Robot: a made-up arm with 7 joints. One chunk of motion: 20 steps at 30 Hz.
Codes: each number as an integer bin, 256 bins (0 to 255) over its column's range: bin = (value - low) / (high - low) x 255, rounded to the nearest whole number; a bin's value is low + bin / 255 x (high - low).
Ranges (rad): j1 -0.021..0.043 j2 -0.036..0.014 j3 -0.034..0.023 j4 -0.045..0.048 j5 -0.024..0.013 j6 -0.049..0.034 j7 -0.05..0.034
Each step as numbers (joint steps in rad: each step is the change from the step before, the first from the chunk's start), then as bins.
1 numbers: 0.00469 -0.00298 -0.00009 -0.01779 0.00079 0.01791 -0.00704
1 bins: 102 168 152 75 171 206 130
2 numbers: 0.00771 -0.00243 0.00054 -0.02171 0.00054 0.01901 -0.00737
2 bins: 114 171 155 64 169 209 129
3 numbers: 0.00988 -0.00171 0.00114 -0.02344 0.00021 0.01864 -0.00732
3 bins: 123 175 157 59 167 208 130
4 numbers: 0.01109 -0.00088 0.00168 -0.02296 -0.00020 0.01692 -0.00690
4 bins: 128 179 160 60 164 203 131
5 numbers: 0.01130 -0.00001 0.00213 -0.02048 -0.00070 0.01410 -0.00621
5 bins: 129 184 162 67 161 194 133
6 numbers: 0.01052 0.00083 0.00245 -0.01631 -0.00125 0.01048 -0.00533
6 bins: 126 188 163 79 157 183 136
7 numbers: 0.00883 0.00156 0.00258 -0.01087 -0.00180 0.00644 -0.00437
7 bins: 119 192 164 94 153 170 139
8 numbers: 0.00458 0.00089 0.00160 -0.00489 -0.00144 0.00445 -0.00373
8 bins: 102 188 159 110 155 164 140
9 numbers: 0.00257 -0.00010 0.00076 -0.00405 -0.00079 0.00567 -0.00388
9 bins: 94 183 156 112 160 168 140
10 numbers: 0.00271 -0.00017 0.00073 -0.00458 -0.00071 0.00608 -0.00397
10 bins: 94 183 155 111 161 169 140
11 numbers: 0.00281 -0.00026 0.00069 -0.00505 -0.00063 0.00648 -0.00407
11 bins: 95 182 155 110 161 170 139
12 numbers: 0.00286 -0.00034 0.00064 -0.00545 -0.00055 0.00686 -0.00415
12 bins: 95 182 155 108 162 172 139
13 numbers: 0.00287 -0.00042 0.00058 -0.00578 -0.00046 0.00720 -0.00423
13 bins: 95 181 155 108 162 173 139
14 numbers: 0.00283 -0.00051 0.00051 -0.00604 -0.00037 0.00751 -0.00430
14 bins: 95 181 154 107 163 174 139
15 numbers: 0.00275 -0.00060 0.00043 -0.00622 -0.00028 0.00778 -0.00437
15 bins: 95 181 154 106 163 174 139
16 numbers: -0.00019 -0.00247 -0.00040 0.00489 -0.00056 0.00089 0.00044
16 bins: 83 171 150 137 162 153 153
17 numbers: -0.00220 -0.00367 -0.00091 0.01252 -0.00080 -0.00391 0.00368
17 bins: 75 165 148 158 160 139 163
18 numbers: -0.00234 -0.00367 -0.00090 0.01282 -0.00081 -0.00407 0.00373
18 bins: 74 165 148 159 160 138 163
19 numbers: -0.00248 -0.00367 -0.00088 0.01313 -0.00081 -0.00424 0.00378
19 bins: 74 165 148 159 160 138 163
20 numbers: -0.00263 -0.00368 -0.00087 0.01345 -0.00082 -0.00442 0.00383
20 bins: 73 165 148 160 160 137 163
